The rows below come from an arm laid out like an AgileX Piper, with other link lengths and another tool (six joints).
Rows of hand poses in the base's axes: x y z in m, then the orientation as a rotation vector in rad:
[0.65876 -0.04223 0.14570 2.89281 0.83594 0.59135]
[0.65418 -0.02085 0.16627 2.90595 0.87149 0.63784]
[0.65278 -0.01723 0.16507 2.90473 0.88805 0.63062]
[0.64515 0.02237 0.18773 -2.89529 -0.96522 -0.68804]
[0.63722 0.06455 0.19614 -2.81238 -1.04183 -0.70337]
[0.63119 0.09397 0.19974 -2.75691 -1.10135 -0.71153]
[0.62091 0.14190 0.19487 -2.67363 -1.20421 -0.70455]
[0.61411 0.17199 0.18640 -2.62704 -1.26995 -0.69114]
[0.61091 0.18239 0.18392 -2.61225 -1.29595 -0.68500]
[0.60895 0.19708 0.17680 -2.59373 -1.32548 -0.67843]
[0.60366 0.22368 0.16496 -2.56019 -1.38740 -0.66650]
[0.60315 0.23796 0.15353 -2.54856 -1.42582 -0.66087]
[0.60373 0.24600 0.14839 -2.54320 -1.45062 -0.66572]
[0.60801 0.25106 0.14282 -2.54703 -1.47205 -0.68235]
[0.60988 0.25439 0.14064 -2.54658 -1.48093 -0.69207]
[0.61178 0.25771 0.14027 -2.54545 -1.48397 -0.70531]
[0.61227 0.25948 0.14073 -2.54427 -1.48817 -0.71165]
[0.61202 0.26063 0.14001 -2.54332 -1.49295 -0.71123]
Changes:
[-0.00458 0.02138 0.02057 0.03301 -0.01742 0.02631]
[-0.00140 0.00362 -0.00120 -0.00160 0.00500 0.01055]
[-0.00763 0.03960 0.02266 0.04915 -0.01971 0.05924]
[-0.00793 0.04218 0.00841 0.03674 -0.00662 0.07308]
[-0.00603 0.02942 0.00360 0.01880 -0.00517 0.05386]
[-0.01028 0.04793 -0.00487 0.01743 0.00130 0.08991]
[-0.00680 0.03009 -0.00847 0.00275 0.00447 0.05545]
[-0.00320 0.01040 -0.00248 -0.00233 0.00137 0.02029]
[-0.00196 0.01469 -0.00712 -0.00160 0.00148 0.02379]
[-0.00529 0.02660 -0.01184 -0.00830 0.00018 0.04700]
[-0.00051 0.01428 -0.01143 -0.01243 -0.00353 0.02429]
[0.00058 0.00804 -0.00514 -0.00865 -0.00855 0.01368]
[0.00428 0.00506 -0.00557 -0.01204 -0.01771 0.00631]
[0.00187 0.00333 -0.00218 -0.00318 -0.00871 0.00335]
[0.00190 0.00332 -0.00037 0.00094 -0.00931 0.00075]
[0.00049 0.00177 0.00046 -0.00062 -0.00504 0.00190]
[-0.00025 0.00115 -0.00072 -0.00201 -0.00077 0.00263]

